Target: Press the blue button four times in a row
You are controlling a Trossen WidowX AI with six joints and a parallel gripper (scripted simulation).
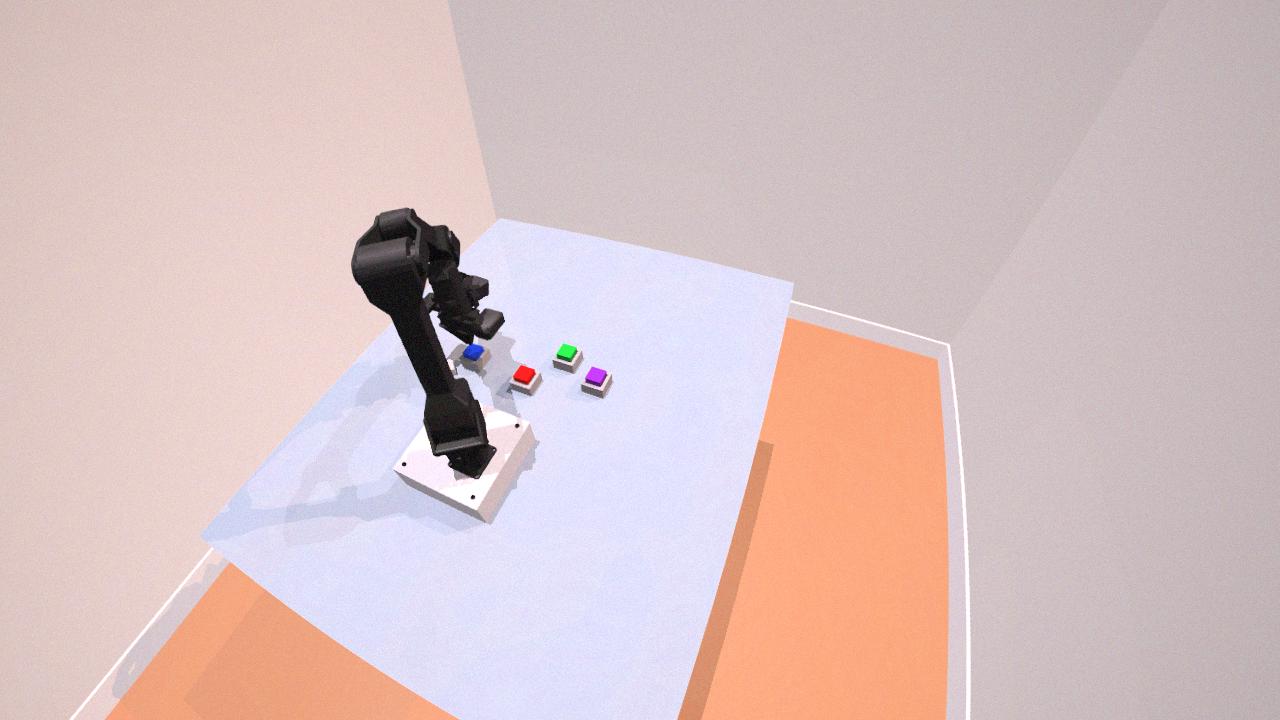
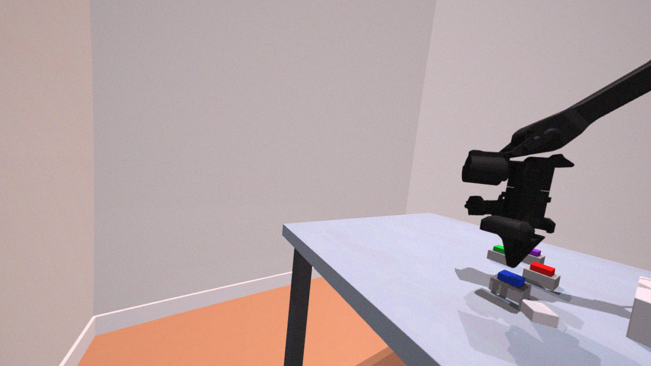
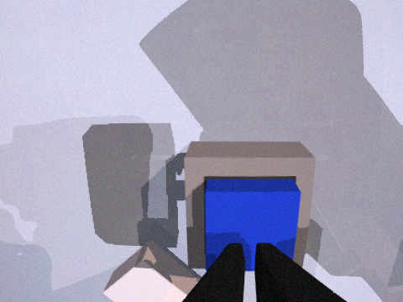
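Now: the blue button 2 cm below my gripper tip. Round my gripper tip: pale block (5 cm below, 5 cm behind, 4 cm to the left); then red button (14 cm to the right, 2 cm below, 2 cm behind); then green button (19 cm to the right, 7 cm ahead, 2 cm below).
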